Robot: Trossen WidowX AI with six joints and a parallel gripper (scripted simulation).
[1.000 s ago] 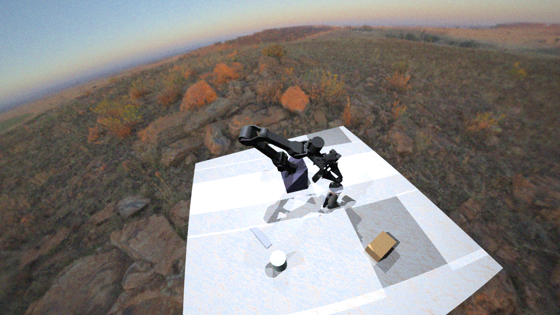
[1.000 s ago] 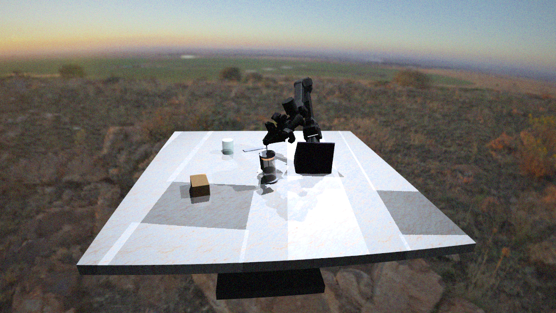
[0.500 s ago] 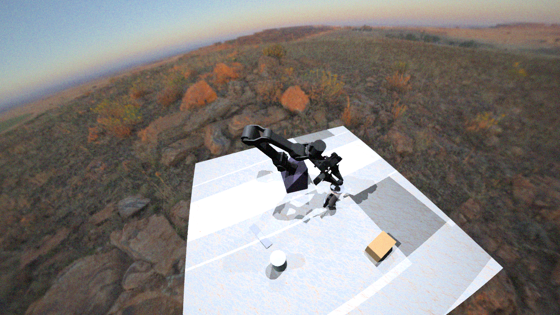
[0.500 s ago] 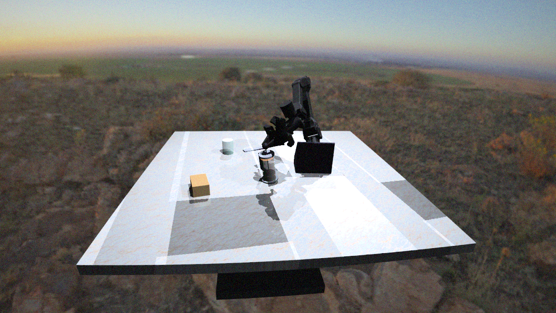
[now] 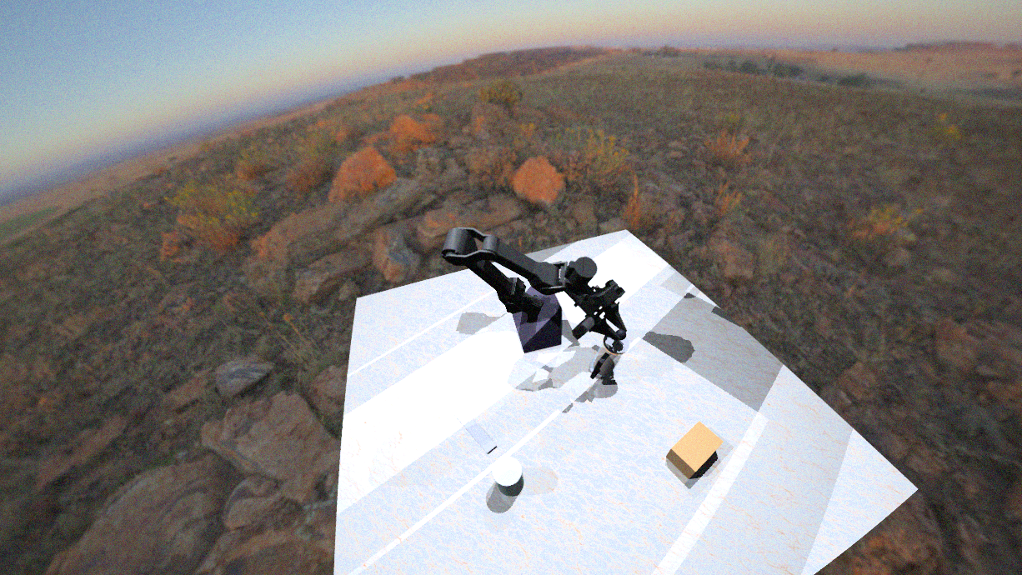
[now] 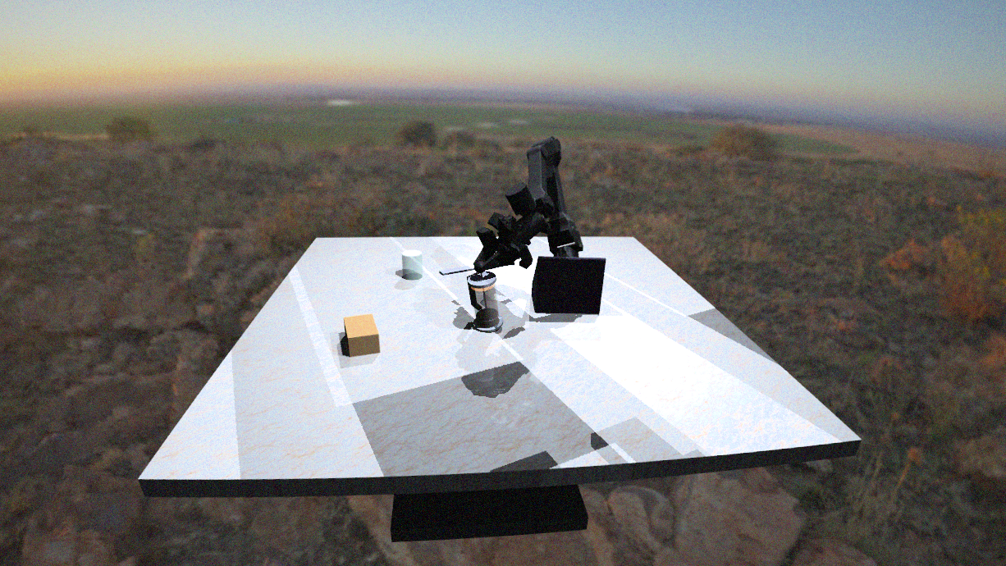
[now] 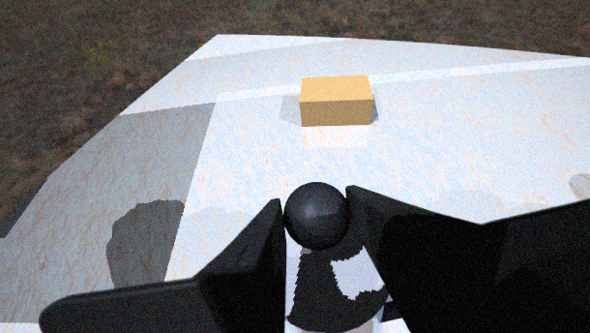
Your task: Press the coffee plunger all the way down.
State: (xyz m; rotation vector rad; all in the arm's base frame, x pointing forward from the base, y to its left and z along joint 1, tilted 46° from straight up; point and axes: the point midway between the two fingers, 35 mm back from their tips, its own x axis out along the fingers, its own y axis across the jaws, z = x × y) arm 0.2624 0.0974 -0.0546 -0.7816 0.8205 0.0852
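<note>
The glass coffee press is 8 cm below my gripper tip, 3 cm to the right of it and 1 cm behind it. Round my gripper tip: thin flat grey strip (43 cm to the right, 17 cm below, 3 cm behind).
</note>
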